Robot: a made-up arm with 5 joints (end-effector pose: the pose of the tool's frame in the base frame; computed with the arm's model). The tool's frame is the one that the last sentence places. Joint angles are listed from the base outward.
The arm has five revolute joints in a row. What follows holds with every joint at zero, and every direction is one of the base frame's.
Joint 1 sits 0.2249 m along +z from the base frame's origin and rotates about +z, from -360 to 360 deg.
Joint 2 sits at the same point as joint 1 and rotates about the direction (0, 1, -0.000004), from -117.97 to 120 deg.
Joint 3 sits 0.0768 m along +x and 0.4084 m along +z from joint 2 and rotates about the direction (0, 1, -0.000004), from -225 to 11 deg.
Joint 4 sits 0.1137 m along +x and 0.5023 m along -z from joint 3 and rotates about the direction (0, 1, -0.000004), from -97 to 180 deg.
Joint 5 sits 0.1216 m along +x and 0.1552 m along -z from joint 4 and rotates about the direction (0, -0.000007, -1), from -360 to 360 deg.
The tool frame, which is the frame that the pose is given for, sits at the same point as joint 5; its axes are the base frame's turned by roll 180, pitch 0 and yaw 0 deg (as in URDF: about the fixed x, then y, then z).
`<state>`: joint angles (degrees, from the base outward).
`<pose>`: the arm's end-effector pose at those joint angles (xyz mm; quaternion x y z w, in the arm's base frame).
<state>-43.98 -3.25 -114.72 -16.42 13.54</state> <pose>338.0 -326.1 1168.5 0.3398 -0.1865 0.8895 0.2420</pose>
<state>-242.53 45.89 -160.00 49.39 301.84</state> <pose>-438.7 843.8 806.7 -0.0322 -0.8441 -0.4651 0.2648</pose>
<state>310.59 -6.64 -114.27 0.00 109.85</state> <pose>307.3 -358.7 1179.1 -0.0888 0.4850 -0.7517 0.4379</pose>
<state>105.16 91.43 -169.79 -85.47 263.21</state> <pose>-221.7 818.2 330.9 0.0268 -0.1381 -0.9874 0.0723</pose>
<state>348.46 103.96 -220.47 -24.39 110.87</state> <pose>764.3 -156.1 574.9 -0.1612 0.2932 -0.6099 0.7183</pose>
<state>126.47 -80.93 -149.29 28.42 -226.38</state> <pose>606.6 -820.7 698.1 0.1887 -0.0118 0.6318 0.7517</pose>
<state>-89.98 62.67 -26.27 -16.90 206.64</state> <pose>0.1 -254.3 -314.5 -0.8386 -0.5177 -0.0889 0.1441</pose>
